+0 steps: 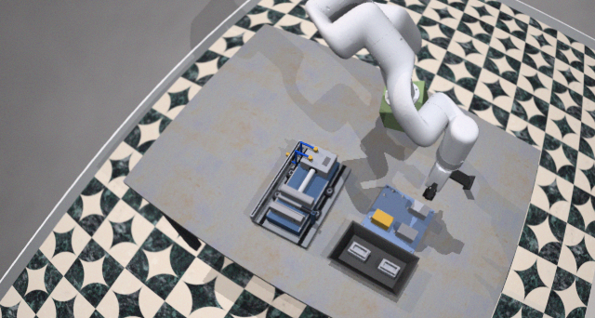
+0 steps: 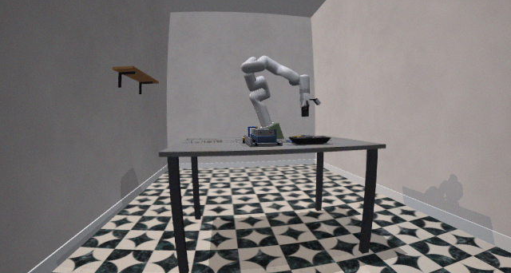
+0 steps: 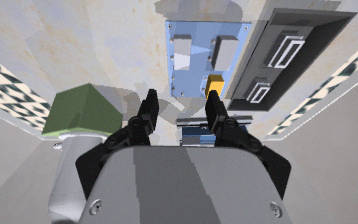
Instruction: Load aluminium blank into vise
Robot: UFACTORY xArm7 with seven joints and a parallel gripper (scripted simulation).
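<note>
Now: the aluminium blank 170 mm below my hand. From my hand the other things lie so: brass blank (70 mm ahead, 100 mm to the right, 170 mm below); blue infeed plate (40 mm ahead, 50 mm to the right, 190 mm below); hose block (10 mm behind, 350 mm to the right, 120 mm below).
</note>
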